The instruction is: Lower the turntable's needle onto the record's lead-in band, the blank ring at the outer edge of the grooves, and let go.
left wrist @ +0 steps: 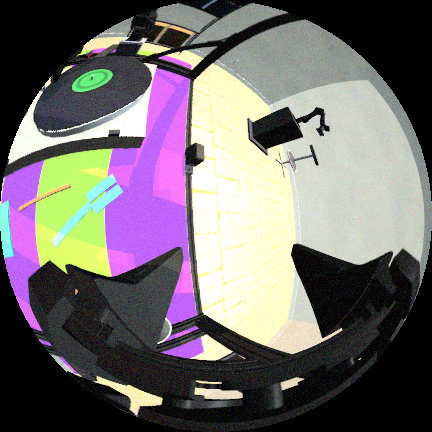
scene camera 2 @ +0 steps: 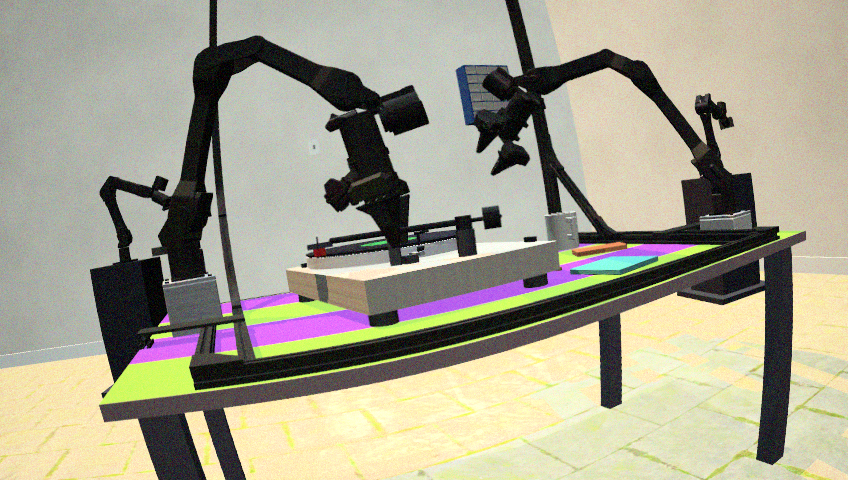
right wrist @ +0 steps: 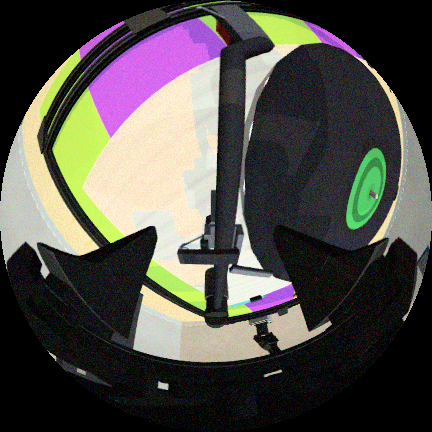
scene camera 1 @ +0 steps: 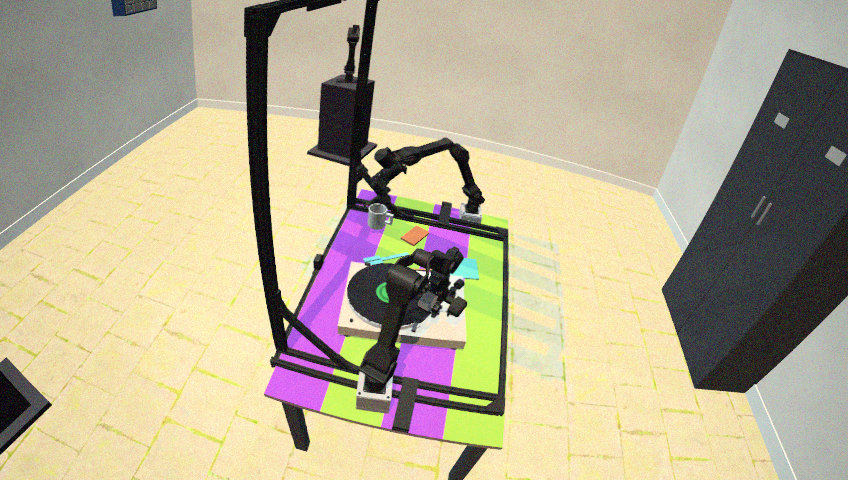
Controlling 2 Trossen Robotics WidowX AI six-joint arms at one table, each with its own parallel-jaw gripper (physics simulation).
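Seen in the pictures: left gripper, fingertip midpoint: (left wrist: 239, 252) (scene camera 2: 484, 163) (scene camera 1: 356, 197); right gripper, fingertip midpoint: (scene camera 2: 400, 245); left arm's base, link origin: (scene camera 2: 725, 213) (right wrist: 260, 323) (scene camera 1: 471, 209); right arm's base, link origin: (scene camera 2: 187, 278) (scene camera 1: 375, 384).
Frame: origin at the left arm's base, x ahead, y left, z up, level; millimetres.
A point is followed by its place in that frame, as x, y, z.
The turntable (scene camera 1: 401, 337) {807, -278, 2} (scene camera 2: 458, 267) {671, -65, 9} (right wrist: 145, 125) {789, -165, 16} carries a black record (scene camera 1: 364, 303) {717, -412, 44} (left wrist: 120, 75) {657, -401, 44} (right wrist: 290, 110) {748, -244, 44} with a green label. The black tonearm (scene camera 2: 437, 224) {655, -135, 67} (right wrist: 230, 125) lies alongside the record; its headshell (right wrist: 245, 25), with a red cartridge (scene camera 2: 319, 252) {806, -237, 51} (right wrist: 223, 32), is outside the record's edge in the right wrist view. The needle tip is too small to see. My right gripper (scene camera 2: 397, 237) {702, -168, 44} (right wrist: 215, 232) {702, -168, 44} is open, pointing down, with the tonearm passing between its spread fingertips. It is not shut on it. My left gripper (scene camera 2: 489, 160) {300, -508, 177} (left wrist: 239, 252) {300, -508, 177} is open and empty, high above the table, away from the turntable.
A grey mug (scene camera 1: 376, 215) {193, -431, 30} (scene camera 2: 559, 228) {183, -404, 4}, an orange slab (scene camera 1: 414, 235) {206, -257, -39} (scene camera 2: 599, 249) {225, -229, -40} and a cyan slab (scene camera 1: 468, 268) {376, -27, -39} (scene camera 2: 615, 264) {391, -29, -39} lie beyond the turntable in scene camera 1. A thin cyan item (left wrist: 102, 195) {396, -412, -40} lies near its edge. Black frame bars (scene camera 1: 505, 309) {595, 106, -30} (scene camera 2: 285, 364) {957, 74, -35} border the table.
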